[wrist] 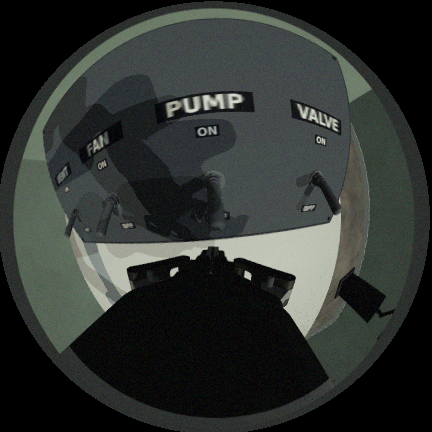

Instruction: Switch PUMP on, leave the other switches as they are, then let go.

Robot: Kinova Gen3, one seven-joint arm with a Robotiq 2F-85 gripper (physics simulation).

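Frame: origin at the arm's base, x ahead, y left, z up, level; centimetres.
Where they show: gripper, fingertip midpoint: [212, 253].
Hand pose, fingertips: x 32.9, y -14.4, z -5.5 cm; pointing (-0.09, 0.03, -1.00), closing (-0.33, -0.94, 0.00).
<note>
Things, the pixels of their centre, and the offset from my fingertips. "pt": a spot on its surface instead. Level surfaces: height alone.
- PUMP switch at a spot on its surface: [215, 200] pt dx +6.4, dy -2.5, dz +6.3 cm
- PUMP label at the middle of its body: [203, 102] dx +14.4, dy -4.1, dz +7.0 cm
- VALVE switch at a spot on its surface: [327, 192] pt dx +4.2, dy -13.7, dz +5.8 cm
- FAN switch at a spot on its surface: [106, 216] pt dx +8.7, dy +8.8, dz +5.8 cm
- VENT switch at a spot on its surface: [72, 223] pt dx +11.1, dy +20.6, dz +5.3 cm
- pale surface at its surface level: dz -5.8 cm
The dark grey panel [280, 65] carries a row of toggle switches. The PUMP switch [215, 200], under the PUMP label [205, 106], has its lever pointing down, towards its partly hidden lower label. The VALVE switch [327, 192] is at the right, the FAN switch [106, 216] at the left and the VENT switch [72, 223] at the far left; their levers also point down. My gripper [212, 253] is shut with nothing between its fingers. Its tips are just below the PUMP lever's end in the view; whether they touch it I cannot tell.
A pale surface [315, 265] lies below the panel, with a brown surface [354, 200] at its right. A black box-shaped object [362, 296] with a short cable is at the lower right. Shadows of the arm fall across the panel's left and middle.
</note>
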